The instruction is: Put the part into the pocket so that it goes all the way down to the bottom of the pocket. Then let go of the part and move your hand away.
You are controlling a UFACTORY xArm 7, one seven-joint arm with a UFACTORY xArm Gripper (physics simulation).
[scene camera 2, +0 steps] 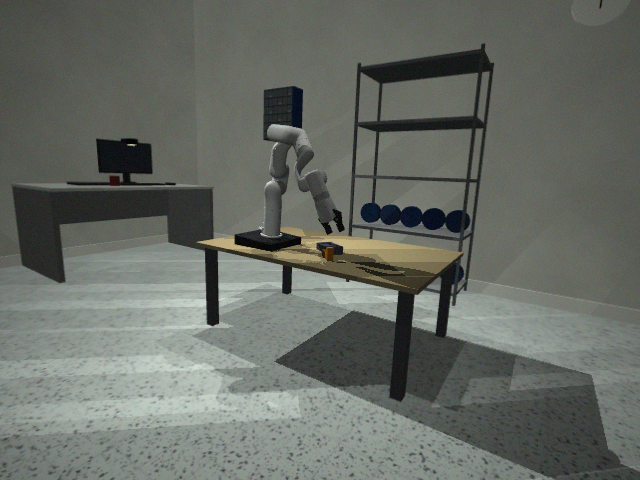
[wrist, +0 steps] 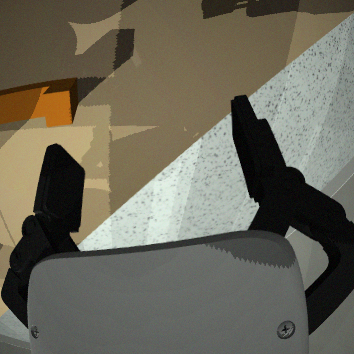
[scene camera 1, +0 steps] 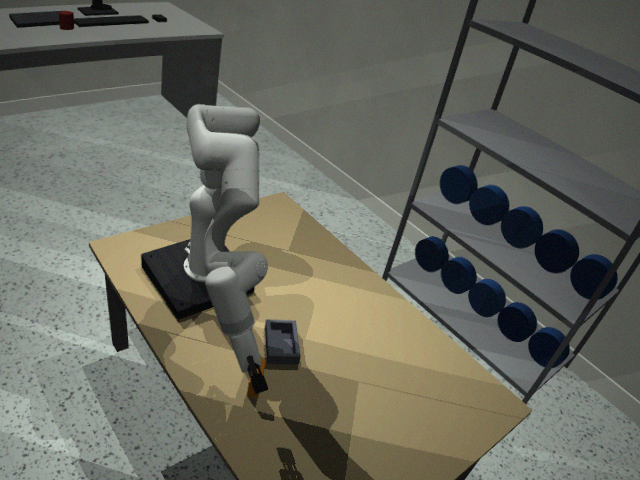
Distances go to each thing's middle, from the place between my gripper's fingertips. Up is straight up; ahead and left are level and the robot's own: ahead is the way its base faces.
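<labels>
You'd find the orange L-shaped block [wrist: 57,100] with my gripper 110 mm above it, 70 mm past it and 80 mm to the right of it. There's a dark grey pocket block [scene camera 1: 282,345] as well, and that one's 130 mm below my hand, 220 mm to the left of it and 120 mm behind it. Going by their middles, the orange L-shaped block is the nearest to my gripper of the things named here.
</labels>
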